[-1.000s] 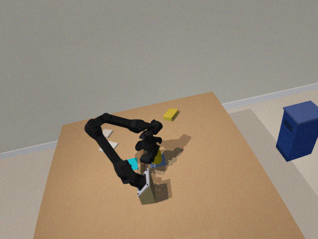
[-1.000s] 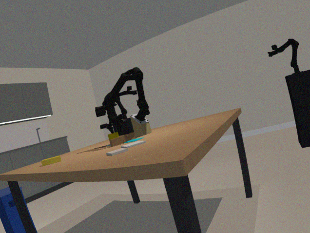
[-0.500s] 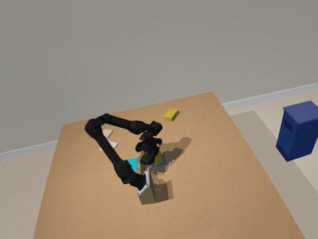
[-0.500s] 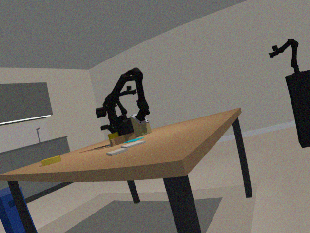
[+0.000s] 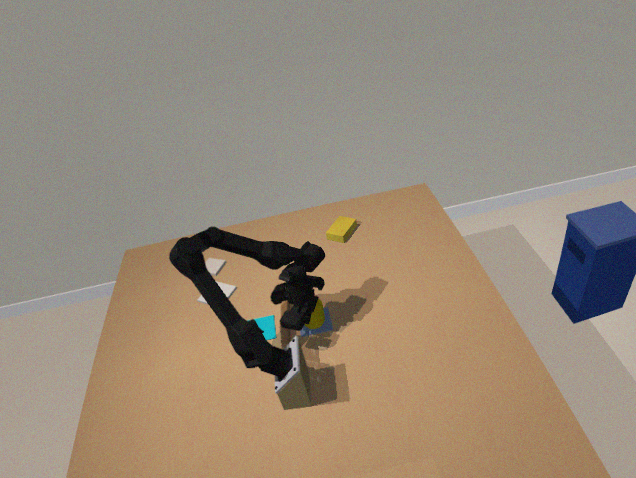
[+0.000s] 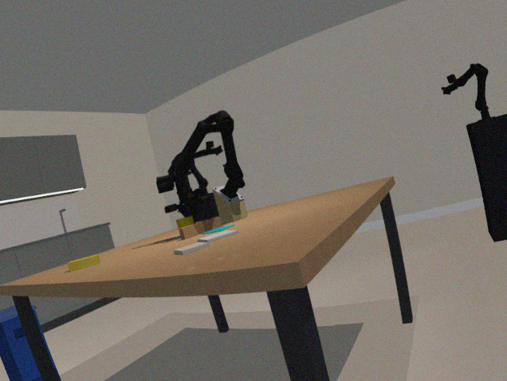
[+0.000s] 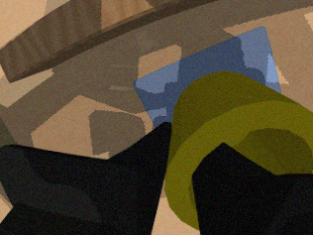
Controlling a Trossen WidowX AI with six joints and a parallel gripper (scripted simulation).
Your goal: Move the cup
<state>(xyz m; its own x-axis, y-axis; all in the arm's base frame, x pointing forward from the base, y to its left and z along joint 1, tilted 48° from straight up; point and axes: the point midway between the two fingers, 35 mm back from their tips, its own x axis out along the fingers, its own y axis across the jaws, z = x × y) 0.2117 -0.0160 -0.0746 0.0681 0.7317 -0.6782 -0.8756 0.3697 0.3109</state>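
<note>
The light blue pad is 40 mm below my gripper tip, 30 mm ahead of it and 20 mm to the right of it. From my gripper tip the other things lie so: low wooden wall (70 mm to the left, 30 mm ahead, 20 mm below); cyan pad (150 mm to the left, 40 mm below, 40 mm ahead); yellow cup (20 mm to the right, 20 mm ahead).
</note>
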